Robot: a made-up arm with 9 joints. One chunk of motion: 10 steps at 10 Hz.
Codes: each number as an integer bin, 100 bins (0 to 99) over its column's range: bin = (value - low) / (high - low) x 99, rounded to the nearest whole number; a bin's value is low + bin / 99 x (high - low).
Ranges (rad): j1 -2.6..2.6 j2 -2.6..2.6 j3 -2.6..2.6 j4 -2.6..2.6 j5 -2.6..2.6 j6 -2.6..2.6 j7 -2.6..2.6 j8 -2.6..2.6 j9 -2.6..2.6
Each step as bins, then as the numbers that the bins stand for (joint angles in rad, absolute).
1 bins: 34 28 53 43 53 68 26 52 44
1 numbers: -0.8141 -1.1293 0.1838 -0.3414 0.1838 0.9717 -1.2343 0.1313 -0.2889
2 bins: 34 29 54 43 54 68 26 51 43
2 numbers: -0.8141 -1.0768 0.2364 -0.3414 0.2364 0.9717 -1.2343 0.0788 -0.3414
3 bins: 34 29 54 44 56 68 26 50 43
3 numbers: -0.8141 -1.0768 0.2364 -0.2889 0.3414 0.9717 -1.2343 0.0263 -0.3414
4 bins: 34 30 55 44 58 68 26 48 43
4 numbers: -0.8141 -1.0242 0.2889 -0.2889 0.4465 0.9717 -1.2343 -0.0788 -0.3414
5 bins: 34 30 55 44 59 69 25 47 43
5 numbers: -0.8141 -1.0242 0.2889 -0.2889 0.4990 1.0242 -1.2869 -0.1313 -0.3414
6 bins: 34 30 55 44 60 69 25 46 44
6 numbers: -0.8141 -1.0242 0.2889 -0.2889 0.5515 1.0242 -1.2869 -0.1838 -0.2889
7 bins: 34 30 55 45 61 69 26 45 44
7 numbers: -0.8141 -1.0242 0.2889 -0.2364 0.6040 1.0242 -1.2343 -0.2364 -0.2889
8 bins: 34 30 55 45 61 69 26 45 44
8 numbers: -0.8141 -1.0242 0.2889 -0.2364 0.6040 1.0242 -1.2343 -0.2364 -0.2889
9 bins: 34 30 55 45 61 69 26 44 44
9 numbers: -0.8141 -1.0242 0.2889 -0.2364 0.6040 1.0242 -1.2343 -0.2889 -0.2889
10 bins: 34 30 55 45 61 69 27 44 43
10 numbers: -0.8141 -1.0242 0.2889 -0.2364 0.6040 1.0242 -1.1818 -0.2889 -0.3414
